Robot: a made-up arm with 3 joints. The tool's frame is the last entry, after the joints.
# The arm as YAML. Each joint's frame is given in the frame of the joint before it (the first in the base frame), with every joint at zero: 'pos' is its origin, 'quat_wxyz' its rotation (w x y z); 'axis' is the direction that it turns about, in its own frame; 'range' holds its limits. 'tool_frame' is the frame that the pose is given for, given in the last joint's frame.
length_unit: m
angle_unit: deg
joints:
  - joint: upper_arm
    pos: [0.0, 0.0, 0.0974]
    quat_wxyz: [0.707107, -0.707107, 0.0, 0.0]
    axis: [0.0, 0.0, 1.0]
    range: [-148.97, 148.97]
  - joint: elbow
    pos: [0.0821, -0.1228, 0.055]
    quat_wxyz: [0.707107, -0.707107, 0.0, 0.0]
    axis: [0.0, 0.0, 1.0]
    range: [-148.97, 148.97]
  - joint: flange
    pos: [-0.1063, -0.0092, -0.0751]
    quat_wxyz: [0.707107, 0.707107, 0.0, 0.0]
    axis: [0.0, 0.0, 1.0]
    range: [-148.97, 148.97]
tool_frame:
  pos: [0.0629, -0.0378, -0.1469]
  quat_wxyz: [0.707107, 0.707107, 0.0, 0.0]
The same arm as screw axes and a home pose.
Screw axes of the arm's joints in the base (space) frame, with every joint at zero. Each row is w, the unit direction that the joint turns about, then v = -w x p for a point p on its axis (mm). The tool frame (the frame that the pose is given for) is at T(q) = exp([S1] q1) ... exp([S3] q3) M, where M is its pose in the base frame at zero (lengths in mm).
S1: w 0 1 0 v -97.4 0 0
S2: w 0 0 -1 v -55 82.1 0
S3: w 0 1 0 v -295.3 0 -24.2
M: xyz 38.7 -82.7 333.1 (mm) rpy 0 0 0 (rad, as in URDF)
Joint limits (rad, base to tool): -2.6..2.6 -2.6..2.6 -2.6..2.6

